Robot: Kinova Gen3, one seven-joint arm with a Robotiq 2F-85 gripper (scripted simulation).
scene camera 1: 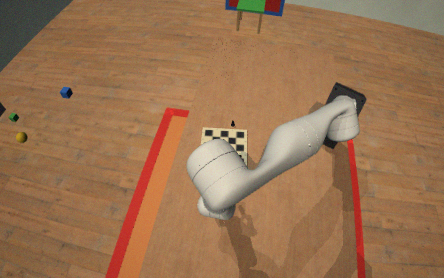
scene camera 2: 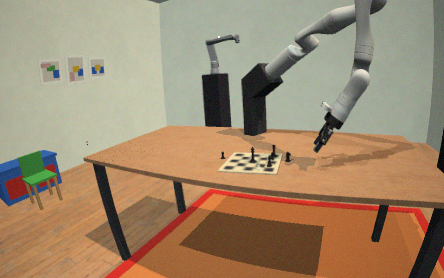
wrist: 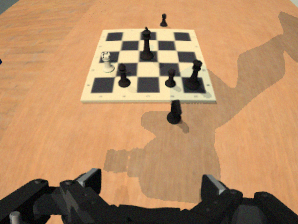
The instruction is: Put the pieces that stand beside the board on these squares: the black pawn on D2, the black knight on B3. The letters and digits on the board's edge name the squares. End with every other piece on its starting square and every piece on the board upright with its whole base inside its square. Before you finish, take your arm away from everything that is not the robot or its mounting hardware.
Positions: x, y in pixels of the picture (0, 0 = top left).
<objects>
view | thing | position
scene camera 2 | chessboard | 238, 162
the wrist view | gripper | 151, 183
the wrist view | chessboard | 176, 49
</objects>
